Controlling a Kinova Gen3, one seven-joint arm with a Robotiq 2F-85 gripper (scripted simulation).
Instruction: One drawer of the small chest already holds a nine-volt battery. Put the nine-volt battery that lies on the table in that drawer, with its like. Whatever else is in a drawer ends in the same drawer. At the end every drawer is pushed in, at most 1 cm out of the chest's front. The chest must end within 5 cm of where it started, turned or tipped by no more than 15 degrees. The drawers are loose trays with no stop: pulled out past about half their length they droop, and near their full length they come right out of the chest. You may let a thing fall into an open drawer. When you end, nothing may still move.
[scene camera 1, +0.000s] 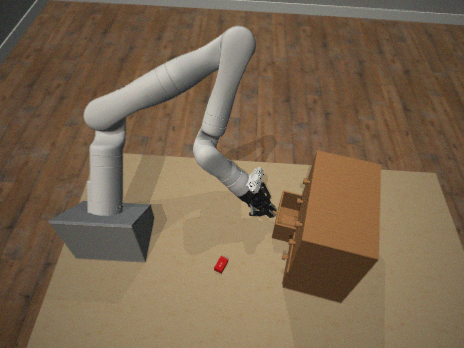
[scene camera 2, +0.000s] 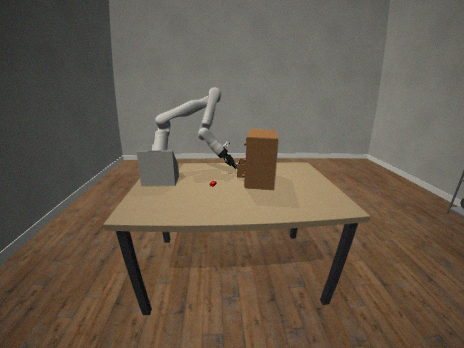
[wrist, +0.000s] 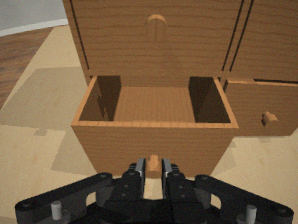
Note:
I see my gripper (wrist: 153, 168), a wooden chest (scene camera 1: 340, 243) and a drawer (scene camera 1: 288, 211).
The wooden chest also shows in scene camera 2 (scene camera 2: 261, 153).

